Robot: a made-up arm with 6 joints.
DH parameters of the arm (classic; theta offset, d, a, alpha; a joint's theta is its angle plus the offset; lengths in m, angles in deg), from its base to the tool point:
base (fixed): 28.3 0 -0.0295 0
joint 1: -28.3 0.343 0.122 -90
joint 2: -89.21 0 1.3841 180
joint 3: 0.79 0.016 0.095 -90
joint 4: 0 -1.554 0.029 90
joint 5: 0 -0.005 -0.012 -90
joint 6: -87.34 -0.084 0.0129 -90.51
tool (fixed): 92.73 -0.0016 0 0
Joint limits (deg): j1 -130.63..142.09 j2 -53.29..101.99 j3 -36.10..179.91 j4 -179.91..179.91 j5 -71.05..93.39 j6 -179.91..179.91
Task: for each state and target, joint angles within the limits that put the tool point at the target. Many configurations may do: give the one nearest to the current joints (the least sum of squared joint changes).
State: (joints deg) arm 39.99 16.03 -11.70 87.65 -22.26 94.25
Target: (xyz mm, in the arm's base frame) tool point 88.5 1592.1 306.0
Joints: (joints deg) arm 86.45 21.33 -35.59 87.52 -20.18 94.46
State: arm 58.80 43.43 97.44 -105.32 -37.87 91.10
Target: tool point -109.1 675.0 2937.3
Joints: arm 95.96 41.85 141.12 -105.32 -44.67 91.15
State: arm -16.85 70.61 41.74 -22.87 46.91 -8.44
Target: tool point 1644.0 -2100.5 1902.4
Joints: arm -50.18 49.42 68.03 -22.94 45.32 -8.82
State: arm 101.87 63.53 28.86 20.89 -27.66 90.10
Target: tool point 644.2 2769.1 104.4
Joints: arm 76.76 67.79 37.63 20.96 -26.83 89.97
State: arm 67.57 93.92 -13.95 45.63 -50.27 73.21
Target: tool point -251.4 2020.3 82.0
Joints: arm 97.51 42.21 -12.64 45.21 -52.20 73.24
